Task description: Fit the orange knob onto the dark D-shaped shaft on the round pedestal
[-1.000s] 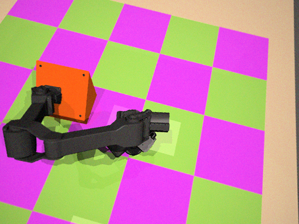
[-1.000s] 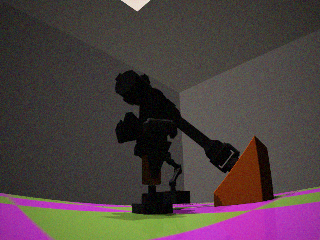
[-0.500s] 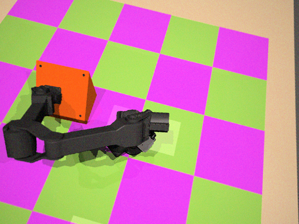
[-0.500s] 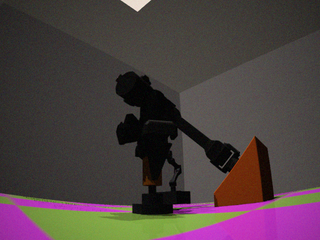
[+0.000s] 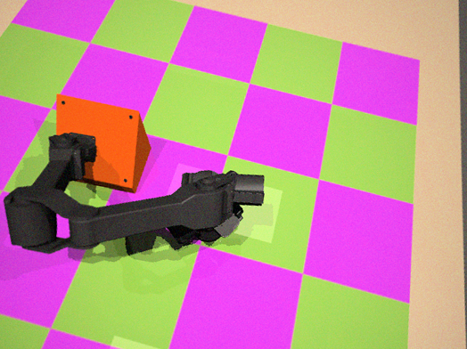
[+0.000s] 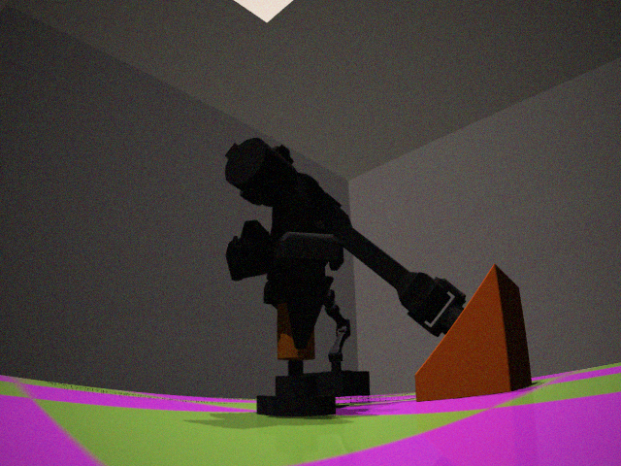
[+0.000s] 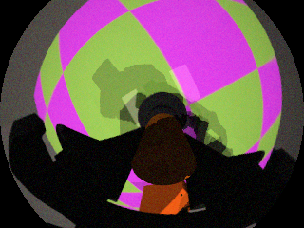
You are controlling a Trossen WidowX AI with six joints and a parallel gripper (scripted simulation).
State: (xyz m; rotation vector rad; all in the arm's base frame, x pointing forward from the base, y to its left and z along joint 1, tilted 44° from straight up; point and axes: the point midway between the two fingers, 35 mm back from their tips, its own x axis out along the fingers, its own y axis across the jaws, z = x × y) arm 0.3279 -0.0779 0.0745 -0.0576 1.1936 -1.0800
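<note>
Now: gripper tip 40 mm above the dark round pedestal. Also, from my gripper tip: orange knob: 20 mm above.
</note>
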